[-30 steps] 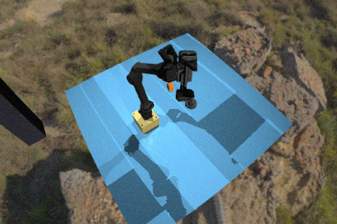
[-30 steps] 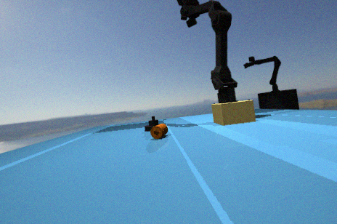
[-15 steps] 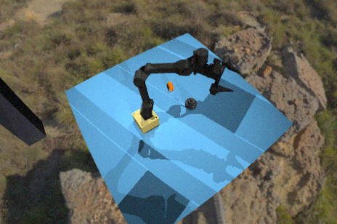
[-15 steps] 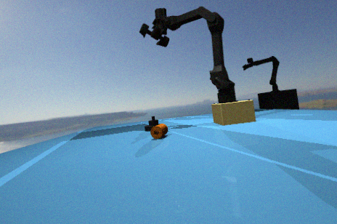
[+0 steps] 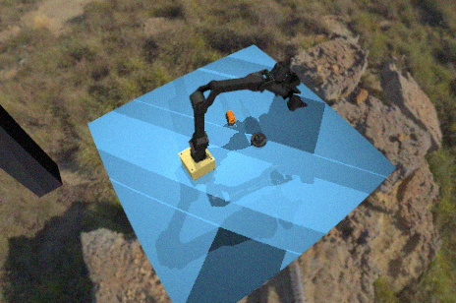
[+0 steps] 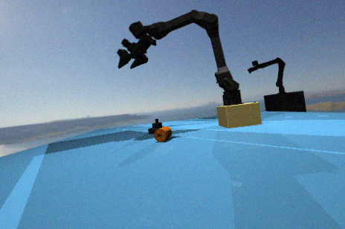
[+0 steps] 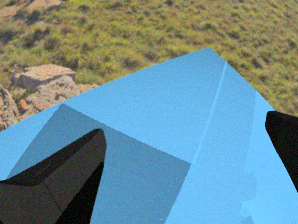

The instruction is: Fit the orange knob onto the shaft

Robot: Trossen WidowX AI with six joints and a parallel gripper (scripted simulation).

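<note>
My gripper tip is 180 mm past the orange knob, 320 mm to the right of it and 320 mm above it. Also, from my gripper tip: pedestal: 150 mm behind, 110 mm to the left, 310 mm below.
</note>
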